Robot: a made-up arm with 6 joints.
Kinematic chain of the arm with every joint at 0, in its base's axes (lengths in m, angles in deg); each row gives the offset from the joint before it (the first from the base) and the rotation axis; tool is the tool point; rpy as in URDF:
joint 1: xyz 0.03 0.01 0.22 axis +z
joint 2: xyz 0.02 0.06 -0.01 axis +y
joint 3: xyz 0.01 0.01 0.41 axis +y
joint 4: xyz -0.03 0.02 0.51 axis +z
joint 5: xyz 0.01 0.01 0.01 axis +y
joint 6: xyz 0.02 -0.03 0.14 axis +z
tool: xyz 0.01 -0.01 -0.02 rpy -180 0 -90
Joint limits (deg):
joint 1: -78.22..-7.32
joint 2: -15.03..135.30
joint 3: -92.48..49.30
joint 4: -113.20..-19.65
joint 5: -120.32..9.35
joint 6: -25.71..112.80
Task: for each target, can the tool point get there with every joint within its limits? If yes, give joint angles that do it. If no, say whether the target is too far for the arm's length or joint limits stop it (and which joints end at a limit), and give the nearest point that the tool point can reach.
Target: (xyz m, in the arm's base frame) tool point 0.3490 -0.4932 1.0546
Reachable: yes | joints -69.29 47.61 -16.16 -45.22 -49.56 58.77
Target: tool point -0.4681 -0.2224 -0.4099
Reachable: no: joint limits stop it (at a limit: joint 1, joint 2, joint 3, joint 5) | nearest point 0.1084 -0.2413 -0.7203 | short by 0.655 m
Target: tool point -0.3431 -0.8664 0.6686
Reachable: no: joint limits stop it (at a limit: joint 1, joint 5) | nearest point 0.2120 -0.7506 0.6686 | short by 0.567 m
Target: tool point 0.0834 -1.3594 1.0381
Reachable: no: too far | nearest point 0.2390 -0.8732 0.7618 | short by 0.580 m
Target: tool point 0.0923 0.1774 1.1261
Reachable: yes | joints -13.12 16.10 -17.82 -56.21 -101.41 71.29
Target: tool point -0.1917 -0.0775 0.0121
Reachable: no: joint limits stop it (at a limit: joint 1, joint 2, joint 3, joint 4, joint 5, joint 6) | nearest point -0.4466 0.1663 0.3294 | short by 0.474 m
